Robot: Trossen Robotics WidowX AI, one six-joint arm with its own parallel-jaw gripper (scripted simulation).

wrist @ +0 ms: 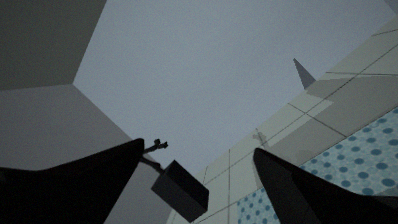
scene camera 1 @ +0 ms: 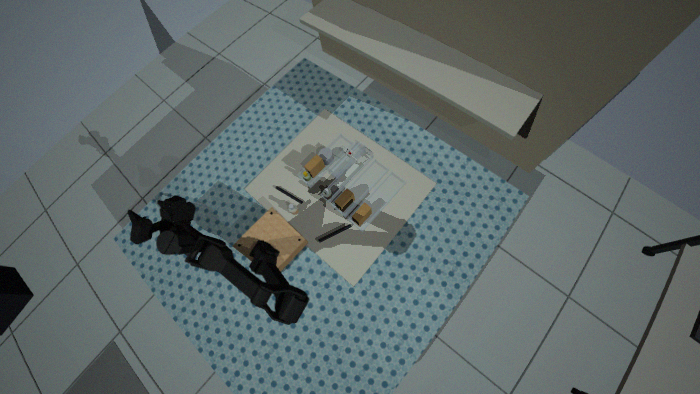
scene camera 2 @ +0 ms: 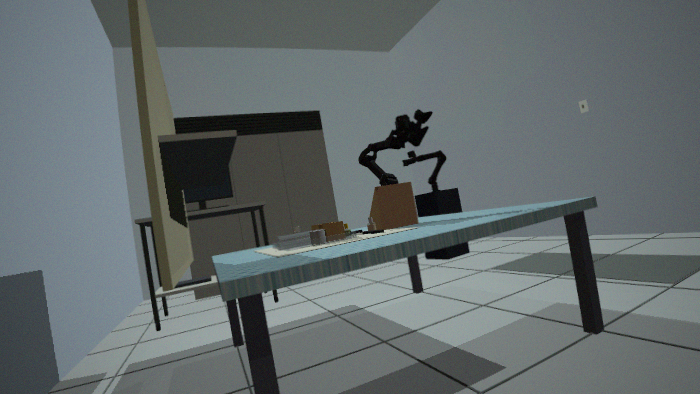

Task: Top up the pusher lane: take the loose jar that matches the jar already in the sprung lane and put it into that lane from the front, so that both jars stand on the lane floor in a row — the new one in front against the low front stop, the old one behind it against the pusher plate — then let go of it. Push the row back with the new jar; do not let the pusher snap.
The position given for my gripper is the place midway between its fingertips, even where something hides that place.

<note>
My gripper (scene camera 1: 143, 206) is open and holds nothing. I also see a mat (scene camera 1: 351, 253).
My gripper also shows in the wrist view (wrist: 199, 148). The mat also shows in scene camera 2 (scene camera 2: 271, 252).
</note>
